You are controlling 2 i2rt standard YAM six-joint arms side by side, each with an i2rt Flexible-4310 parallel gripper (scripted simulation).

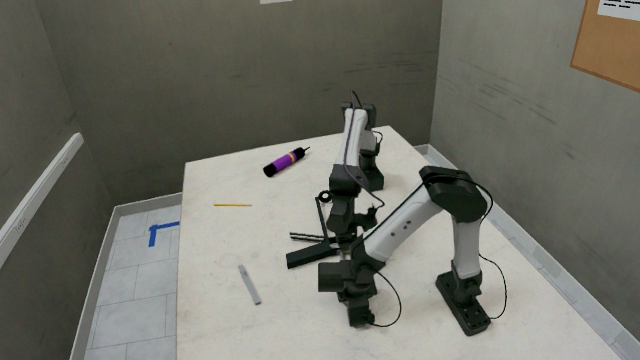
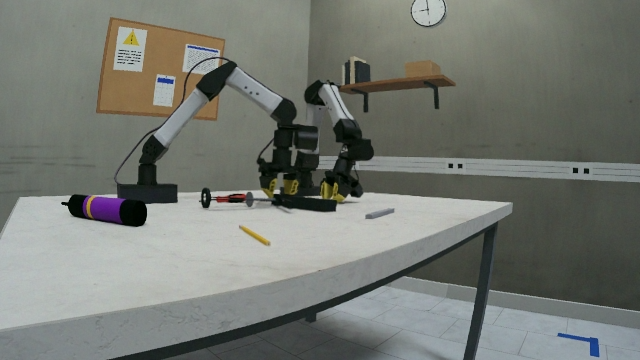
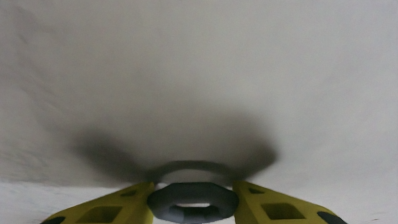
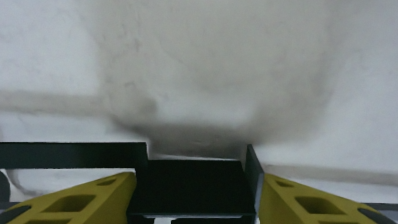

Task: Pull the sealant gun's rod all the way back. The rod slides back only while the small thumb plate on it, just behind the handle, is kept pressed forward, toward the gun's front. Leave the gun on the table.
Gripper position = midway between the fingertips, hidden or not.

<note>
In view: the left gripper [image 2: 329, 202], the right gripper [image 2: 279, 198], a cartridge [image 2: 124, 211] and a black sealant gun [image 1: 322, 250].
The black sealant gun is seen too in image 4 [image 4: 161, 184]. The left gripper also shows in image 3 [image 3: 193, 190]. The right gripper also shows in image 4 [image 4: 195, 181]. Image 3 misses the cartridge: it is out of frame. Image 4 does not show the cartridge: it is out of frame.
</note>
